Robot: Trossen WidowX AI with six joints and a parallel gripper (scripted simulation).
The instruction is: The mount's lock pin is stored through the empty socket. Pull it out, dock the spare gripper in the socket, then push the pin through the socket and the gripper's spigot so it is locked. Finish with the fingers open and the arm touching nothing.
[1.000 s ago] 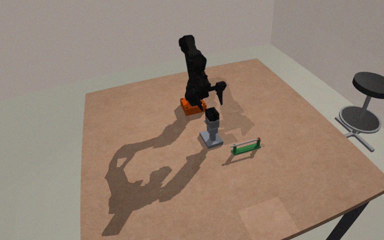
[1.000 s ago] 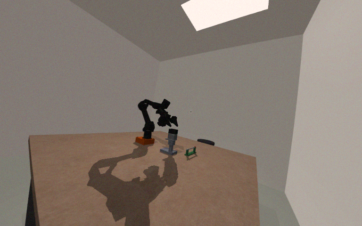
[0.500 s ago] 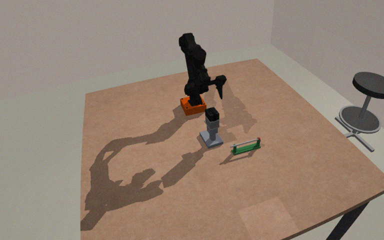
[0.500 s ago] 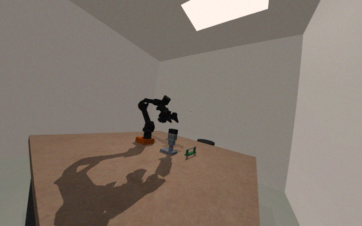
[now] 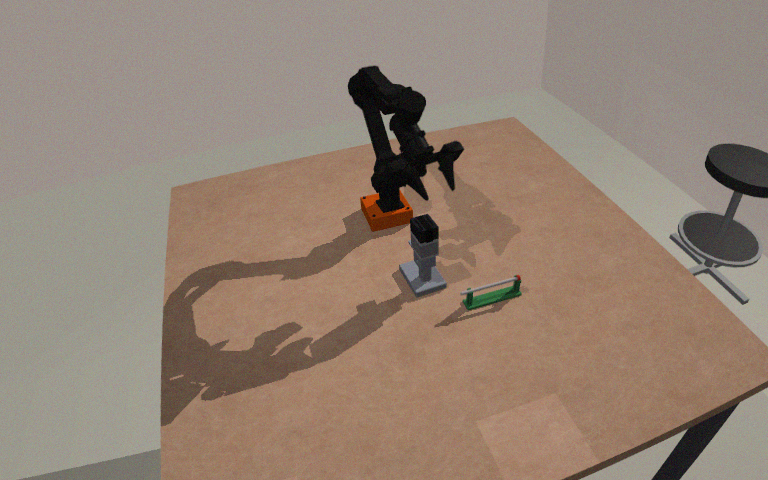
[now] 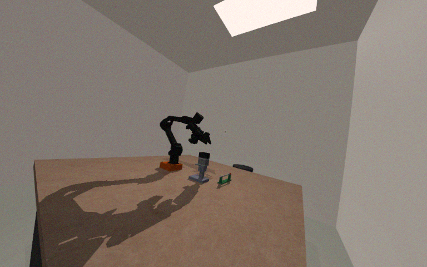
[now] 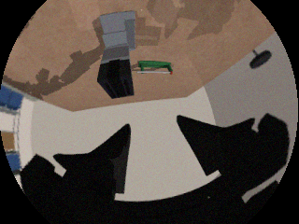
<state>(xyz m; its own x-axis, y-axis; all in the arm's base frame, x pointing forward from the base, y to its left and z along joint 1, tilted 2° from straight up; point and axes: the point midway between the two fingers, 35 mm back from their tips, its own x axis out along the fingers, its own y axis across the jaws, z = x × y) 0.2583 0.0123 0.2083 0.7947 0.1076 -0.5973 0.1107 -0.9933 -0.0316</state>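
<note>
Now: gripper tip 220 mm above the green cradle, 120 mm short of it and 80 mm to the right of it. Also, from my gripper tip: spare gripper 110 mm below, 40 mm to the right, 10 mm ahead; grey mount 190 mm below, 40 mm to the right.
</note>
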